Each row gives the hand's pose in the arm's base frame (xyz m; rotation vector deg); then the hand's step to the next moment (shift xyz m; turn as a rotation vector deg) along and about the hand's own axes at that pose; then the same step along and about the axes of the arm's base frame.
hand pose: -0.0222 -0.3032 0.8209 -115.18 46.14 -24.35
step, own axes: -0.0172 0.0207 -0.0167 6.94 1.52 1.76
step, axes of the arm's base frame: -0.0299 -0.0065 -0.0083 5.50 -4.24 -2.32
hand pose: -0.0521 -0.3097 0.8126 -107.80 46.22 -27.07
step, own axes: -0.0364 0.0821 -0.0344 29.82 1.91 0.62
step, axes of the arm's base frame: -0.0740 -0.0195 -0.0583 20.71 -21.37 -2.83
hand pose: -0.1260 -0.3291 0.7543 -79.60 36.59 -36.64
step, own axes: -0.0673 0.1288 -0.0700 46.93 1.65 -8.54
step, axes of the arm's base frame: -0.0927 0.0120 -0.1315 25.54 -40.14 -3.81
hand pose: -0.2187 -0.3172 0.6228 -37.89 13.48 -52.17
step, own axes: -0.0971 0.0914 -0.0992 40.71 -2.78 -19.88
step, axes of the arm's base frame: -0.0442 0.0740 -0.1421 13.72 -41.99 -10.41
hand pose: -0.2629 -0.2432 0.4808 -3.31 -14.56 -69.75
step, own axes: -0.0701 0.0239 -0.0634 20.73 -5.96 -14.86
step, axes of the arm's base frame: 0.0101 0.0614 -0.0750 3.52 -23.82 -10.32
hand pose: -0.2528 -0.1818 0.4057 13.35 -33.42 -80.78
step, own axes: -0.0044 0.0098 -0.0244 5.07 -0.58 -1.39
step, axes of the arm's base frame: 0.0207 0.0014 -0.0168 0.47 -5.26 -0.21
